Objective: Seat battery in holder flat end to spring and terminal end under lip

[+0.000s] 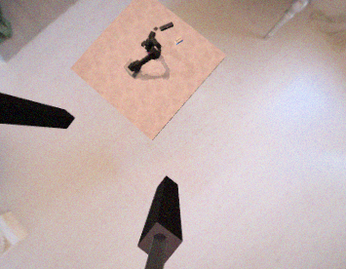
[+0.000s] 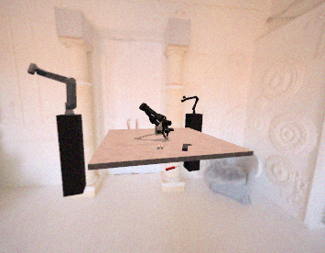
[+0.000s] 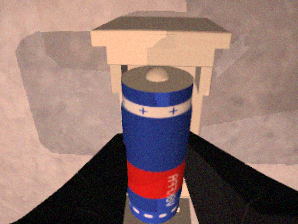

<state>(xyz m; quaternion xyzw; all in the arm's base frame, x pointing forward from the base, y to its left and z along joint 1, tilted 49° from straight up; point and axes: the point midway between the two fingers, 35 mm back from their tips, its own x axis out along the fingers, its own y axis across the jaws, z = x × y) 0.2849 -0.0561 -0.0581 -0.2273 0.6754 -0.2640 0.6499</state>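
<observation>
My gripper tip is 10 mm below the battery. Round my gripper tip: black holder 380 mm ahead, 50 mm to the left.
</observation>
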